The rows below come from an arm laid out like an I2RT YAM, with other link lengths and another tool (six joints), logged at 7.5 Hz.
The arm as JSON. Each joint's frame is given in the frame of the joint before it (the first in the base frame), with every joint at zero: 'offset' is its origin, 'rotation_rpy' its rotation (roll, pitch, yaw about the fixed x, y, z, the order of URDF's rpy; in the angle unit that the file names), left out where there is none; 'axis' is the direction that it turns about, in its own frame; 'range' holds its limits. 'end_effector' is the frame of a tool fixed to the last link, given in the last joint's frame.
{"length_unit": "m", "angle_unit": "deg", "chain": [
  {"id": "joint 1", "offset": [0.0, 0.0, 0.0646], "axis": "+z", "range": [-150.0, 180.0]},
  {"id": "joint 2", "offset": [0.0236, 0.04, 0.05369], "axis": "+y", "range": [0.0, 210.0]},
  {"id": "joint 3", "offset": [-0.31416, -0.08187, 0.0], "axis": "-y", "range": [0.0, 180.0]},
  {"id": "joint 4", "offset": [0.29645, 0.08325, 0.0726], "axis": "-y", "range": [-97.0, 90.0]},
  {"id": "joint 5", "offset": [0.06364, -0.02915, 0.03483], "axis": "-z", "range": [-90.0, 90.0]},
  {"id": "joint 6", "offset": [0.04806, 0.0, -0.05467], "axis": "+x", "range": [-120.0, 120.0]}
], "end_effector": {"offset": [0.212, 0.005, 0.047], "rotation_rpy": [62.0, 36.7, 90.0]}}
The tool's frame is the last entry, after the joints.
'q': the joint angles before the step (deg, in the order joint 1, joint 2, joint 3, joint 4, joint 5, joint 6). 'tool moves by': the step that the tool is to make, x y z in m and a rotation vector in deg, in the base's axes. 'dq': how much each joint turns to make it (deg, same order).
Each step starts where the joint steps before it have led.
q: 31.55, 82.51, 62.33, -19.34, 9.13, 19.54
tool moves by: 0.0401, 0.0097, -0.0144, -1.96, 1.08, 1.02
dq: -2.23, 8.27, 6.47, 0.30, -1.74, -3.00
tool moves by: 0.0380, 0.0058, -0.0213, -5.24, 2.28, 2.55
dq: -2.07, 8.98, 9.05, -3.87, -0.98, -5.77
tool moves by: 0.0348, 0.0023, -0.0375, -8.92, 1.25, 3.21
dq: -0.71, 9.34, 7.75, -2.49, 2.71, -7.99
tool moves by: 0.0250, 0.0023, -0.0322, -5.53, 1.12, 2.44
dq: -0.55, 7.07, 5.71, -1.19, 1.51, -5.23
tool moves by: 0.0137, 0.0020, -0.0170, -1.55, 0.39, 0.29
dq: -0.17, 3.69, 2.82, 0.06, 0.68, -1.14
